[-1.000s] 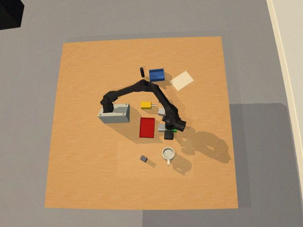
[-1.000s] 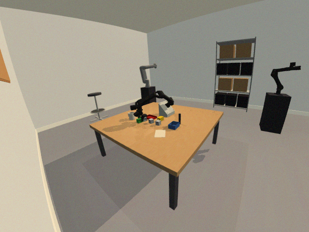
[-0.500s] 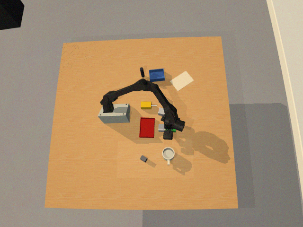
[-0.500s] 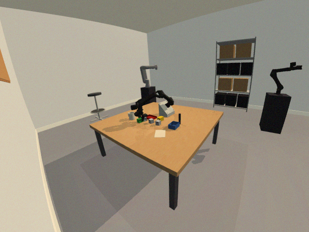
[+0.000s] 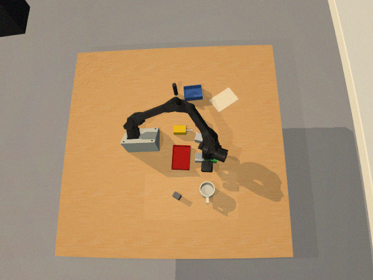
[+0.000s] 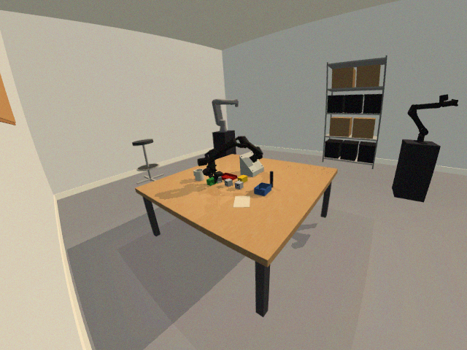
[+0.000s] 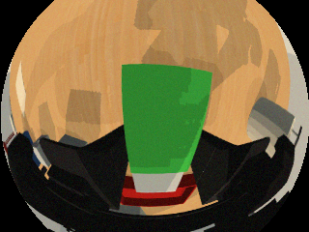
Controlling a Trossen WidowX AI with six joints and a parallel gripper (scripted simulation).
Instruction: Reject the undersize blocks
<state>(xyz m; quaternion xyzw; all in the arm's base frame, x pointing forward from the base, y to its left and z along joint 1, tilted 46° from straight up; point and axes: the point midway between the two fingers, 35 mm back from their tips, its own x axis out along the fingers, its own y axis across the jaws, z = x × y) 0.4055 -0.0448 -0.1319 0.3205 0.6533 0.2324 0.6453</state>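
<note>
The steel block is 50 mm behind my gripper tip, 10 mm to the left of it and 10 mm above it. The rest, counted from my gripper tip: green GO gauge (10 mm behind, 20 mm above); then red reject tray (150 mm behind, 20 mm to the left); then white mug (20 mm behind, 200 mm to the right, 20 mm above).
</note>
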